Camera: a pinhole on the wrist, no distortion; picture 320 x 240 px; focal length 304.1 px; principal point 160.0 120.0 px. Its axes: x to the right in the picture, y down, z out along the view. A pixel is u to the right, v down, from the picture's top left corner.
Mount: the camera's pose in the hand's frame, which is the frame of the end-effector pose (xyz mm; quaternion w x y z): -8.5 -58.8 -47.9 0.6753 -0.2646 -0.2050 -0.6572
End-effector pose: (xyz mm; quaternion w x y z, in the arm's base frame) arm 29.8 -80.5 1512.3 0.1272 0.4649 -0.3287 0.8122
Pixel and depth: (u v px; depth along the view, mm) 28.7 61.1 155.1
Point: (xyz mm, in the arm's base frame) 22.2 -167.3 1460.4
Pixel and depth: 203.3 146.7 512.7
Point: 146.5 -497.9 1628.7
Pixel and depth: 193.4 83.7 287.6
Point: 124.1 -280.5 1524.3
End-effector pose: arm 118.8 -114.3 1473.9 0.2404 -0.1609 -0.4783 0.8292
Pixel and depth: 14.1 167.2 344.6
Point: -57.0 -282.6 1277.6
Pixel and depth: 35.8 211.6 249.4
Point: -27.4 -200.2 1354.2
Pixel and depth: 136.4 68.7 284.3
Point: 35.3 -310.1 1436.2
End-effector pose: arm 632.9 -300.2 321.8 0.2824 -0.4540 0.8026 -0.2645
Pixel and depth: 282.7 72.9 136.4
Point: 714.8 -308.3 270.4
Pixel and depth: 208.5 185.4 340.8
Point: 697.9 -371.4 54.9
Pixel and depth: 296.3 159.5 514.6
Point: 878.2 -438.6 -101.0
